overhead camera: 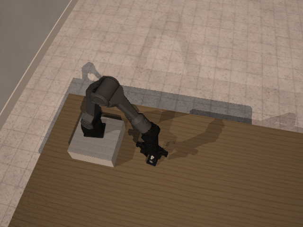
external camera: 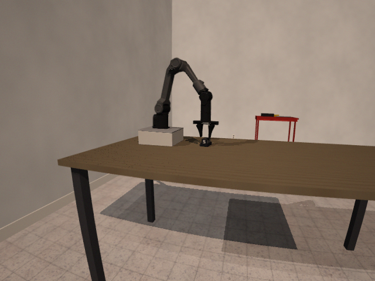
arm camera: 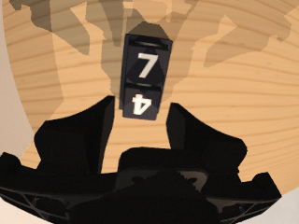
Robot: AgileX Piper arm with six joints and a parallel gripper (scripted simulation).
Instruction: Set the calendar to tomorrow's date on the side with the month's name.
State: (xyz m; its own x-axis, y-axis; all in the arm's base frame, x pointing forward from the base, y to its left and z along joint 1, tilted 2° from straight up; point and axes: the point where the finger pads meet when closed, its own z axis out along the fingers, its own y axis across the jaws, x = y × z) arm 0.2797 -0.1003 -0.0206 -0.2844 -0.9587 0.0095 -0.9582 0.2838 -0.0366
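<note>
Right now my hand is 2 cm to the right of the tray and 5 cm above it. The rest, counted from my hand: black number cube: 1 cm ahead, 3 cm to the left, 3 cm below.
</note>
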